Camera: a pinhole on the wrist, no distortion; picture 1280 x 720 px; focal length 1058.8 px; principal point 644.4 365.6 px. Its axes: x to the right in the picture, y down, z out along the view. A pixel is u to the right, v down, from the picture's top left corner.
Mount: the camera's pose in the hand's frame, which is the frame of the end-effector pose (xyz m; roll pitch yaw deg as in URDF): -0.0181 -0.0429 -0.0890 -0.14 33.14 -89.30
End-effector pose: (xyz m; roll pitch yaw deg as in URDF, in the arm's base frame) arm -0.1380 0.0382 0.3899 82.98 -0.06 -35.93
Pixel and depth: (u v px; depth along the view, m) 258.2 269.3 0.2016
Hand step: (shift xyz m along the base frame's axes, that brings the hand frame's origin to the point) -0.1051 -0.0849 -0.0765
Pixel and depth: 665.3 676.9 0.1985
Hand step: -0.0205 -0.1003 -0.1435
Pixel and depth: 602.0 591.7 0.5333
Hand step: -0.1560 -0.3868 -0.2674
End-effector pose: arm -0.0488 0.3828 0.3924 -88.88 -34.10 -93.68
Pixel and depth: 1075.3 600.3 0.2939
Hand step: 0.0937 0.1228 0.2807
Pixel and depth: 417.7 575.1 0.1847
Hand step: 0.0878 0.0409 0.1037
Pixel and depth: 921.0 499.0 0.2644
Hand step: 0.0975 0.1171 0.2145
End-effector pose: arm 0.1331 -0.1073 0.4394 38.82 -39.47 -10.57
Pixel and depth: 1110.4 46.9 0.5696
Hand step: -0.1482 -0.5815 -0.2386
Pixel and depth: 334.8 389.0 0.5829
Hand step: -0.2431 -0.4418 0.1892
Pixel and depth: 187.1 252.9 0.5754
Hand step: -0.3390 -0.3930 0.1967
